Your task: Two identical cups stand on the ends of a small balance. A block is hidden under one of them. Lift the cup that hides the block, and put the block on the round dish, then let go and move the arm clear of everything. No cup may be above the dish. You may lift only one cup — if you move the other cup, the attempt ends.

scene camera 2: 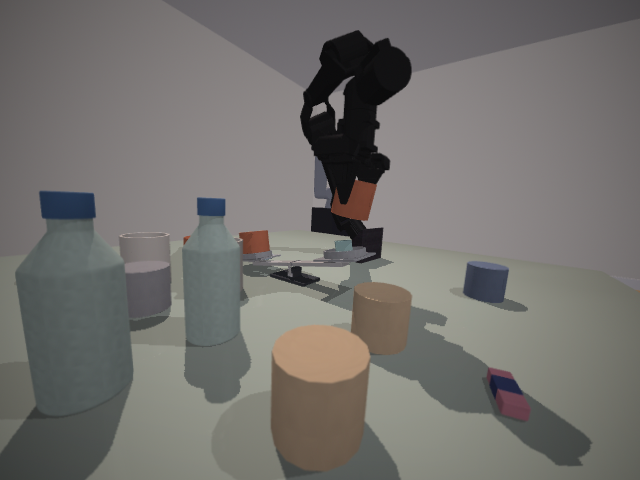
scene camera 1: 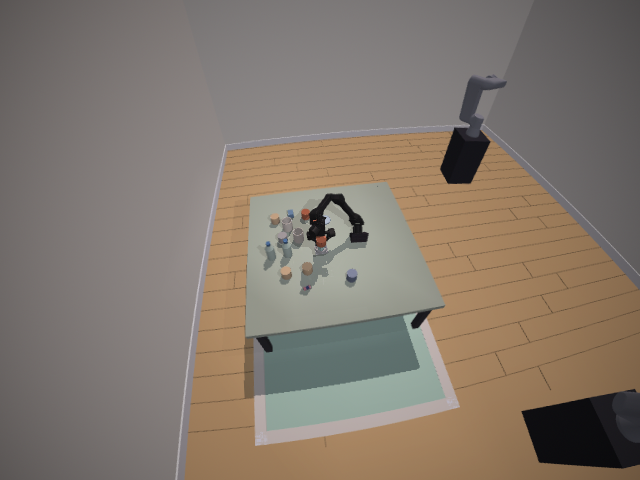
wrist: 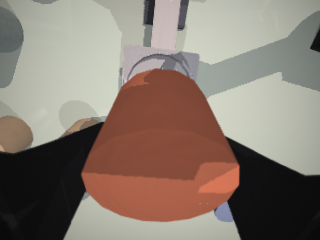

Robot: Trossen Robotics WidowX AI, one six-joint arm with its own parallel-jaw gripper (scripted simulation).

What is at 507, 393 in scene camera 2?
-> A pink-and-blue eraser.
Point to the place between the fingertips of my gripper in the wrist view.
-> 160, 133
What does my gripper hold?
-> An orange cup.
